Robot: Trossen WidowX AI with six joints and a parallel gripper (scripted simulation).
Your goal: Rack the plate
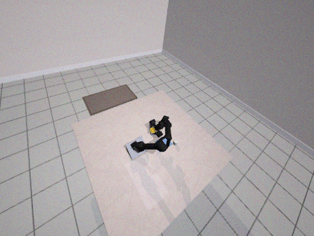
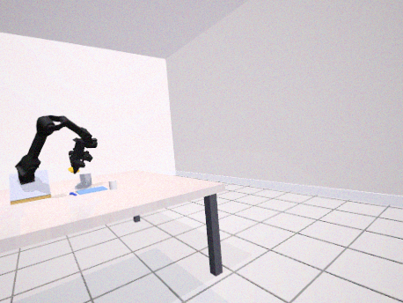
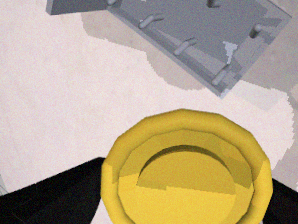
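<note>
My gripper tip is 60 mm short of the dish rack, 50 mm to the right of it and 90 mm above it. The rest, counted from my gripper tip: white cup 150 mm ahead, 240 mm to the right, 90 mm below; blue mat 50 mm ahead, 150 mm to the right, 110 mm below; yellow plate 10 mm above.
</note>
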